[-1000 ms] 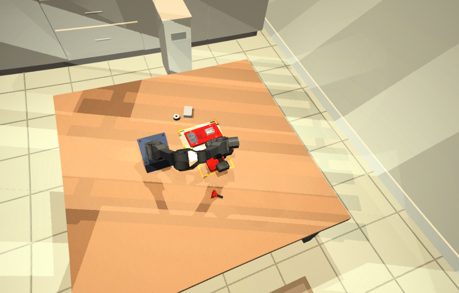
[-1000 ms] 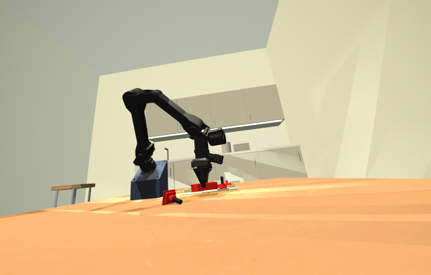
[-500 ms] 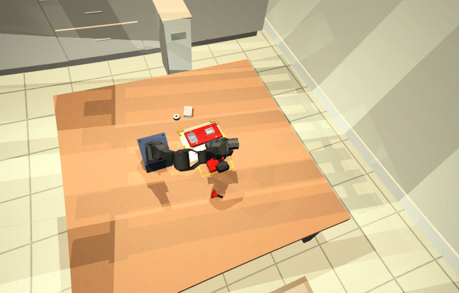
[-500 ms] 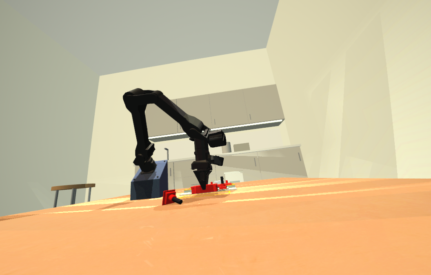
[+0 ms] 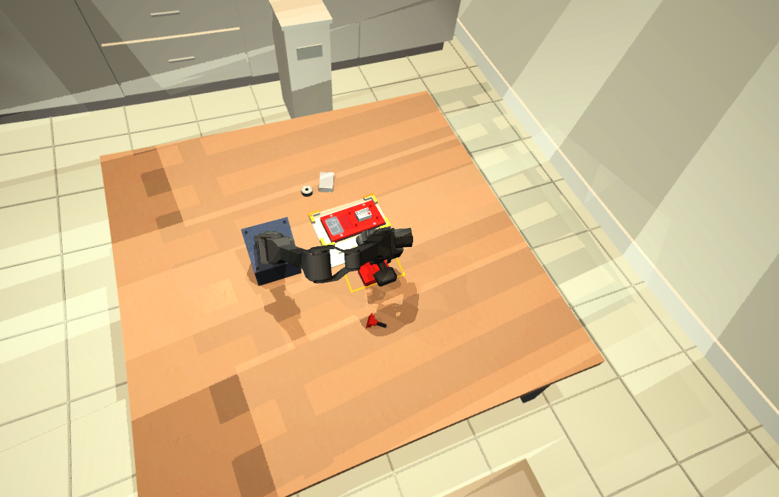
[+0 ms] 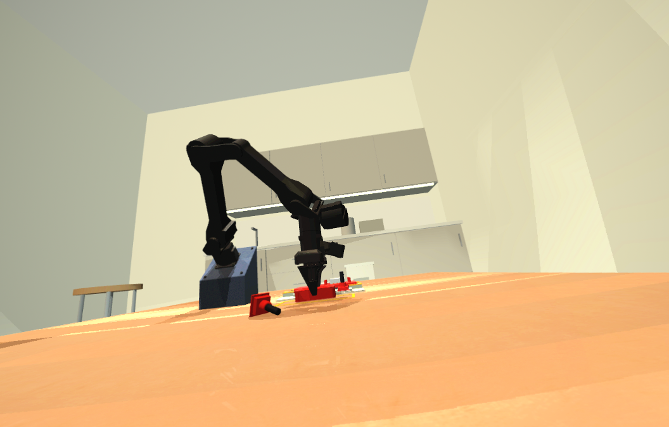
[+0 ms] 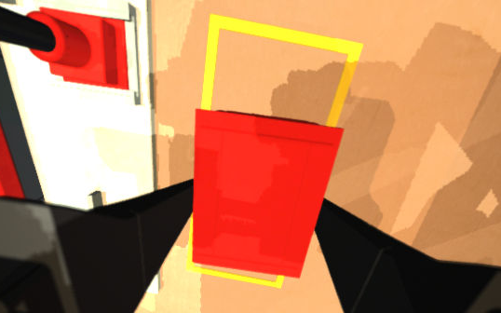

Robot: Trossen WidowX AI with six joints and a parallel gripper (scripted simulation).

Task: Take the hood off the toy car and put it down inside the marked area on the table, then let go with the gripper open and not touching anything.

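The red hood lies 10 mm above my gripper tip. From my gripper tip the other things lie so: white wheel (400 mm to the left, 110 mm behind).
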